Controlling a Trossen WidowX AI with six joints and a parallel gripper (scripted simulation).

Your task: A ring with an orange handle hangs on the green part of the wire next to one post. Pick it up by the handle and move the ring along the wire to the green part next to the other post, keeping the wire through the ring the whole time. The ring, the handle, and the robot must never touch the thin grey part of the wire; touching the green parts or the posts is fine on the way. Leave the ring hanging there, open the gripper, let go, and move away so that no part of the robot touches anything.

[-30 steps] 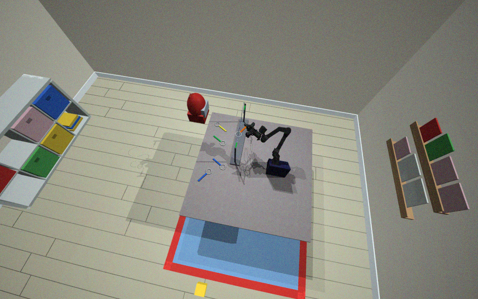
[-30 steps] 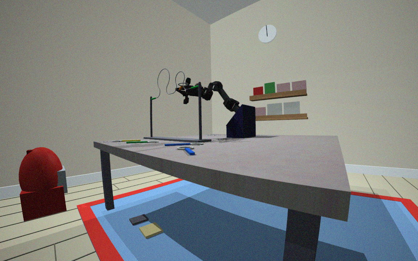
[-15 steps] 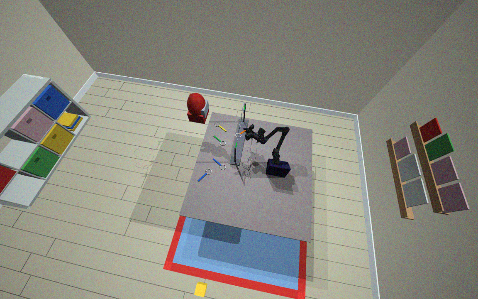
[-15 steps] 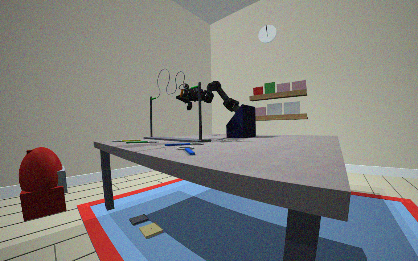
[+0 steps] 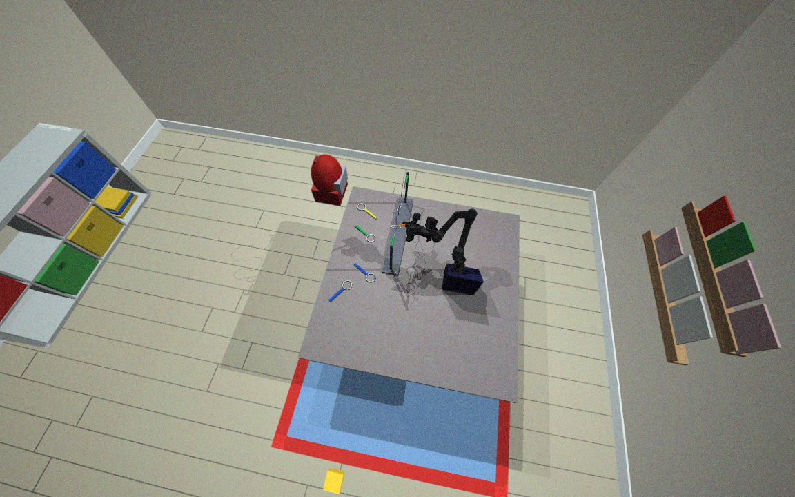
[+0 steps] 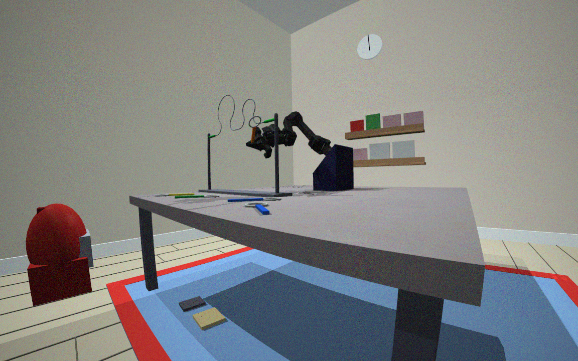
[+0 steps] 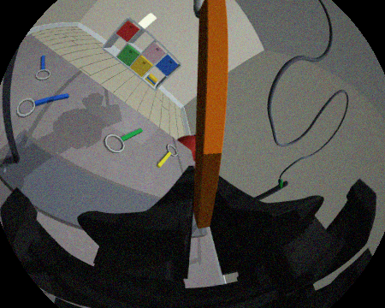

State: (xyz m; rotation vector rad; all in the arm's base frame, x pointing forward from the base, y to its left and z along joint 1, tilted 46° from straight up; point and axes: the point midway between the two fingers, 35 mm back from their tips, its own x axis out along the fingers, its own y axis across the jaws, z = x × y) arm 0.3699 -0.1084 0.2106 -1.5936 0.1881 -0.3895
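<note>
My gripper tip is 70 mm to the right of the ring with orange handle and 60 mm below it.
</note>
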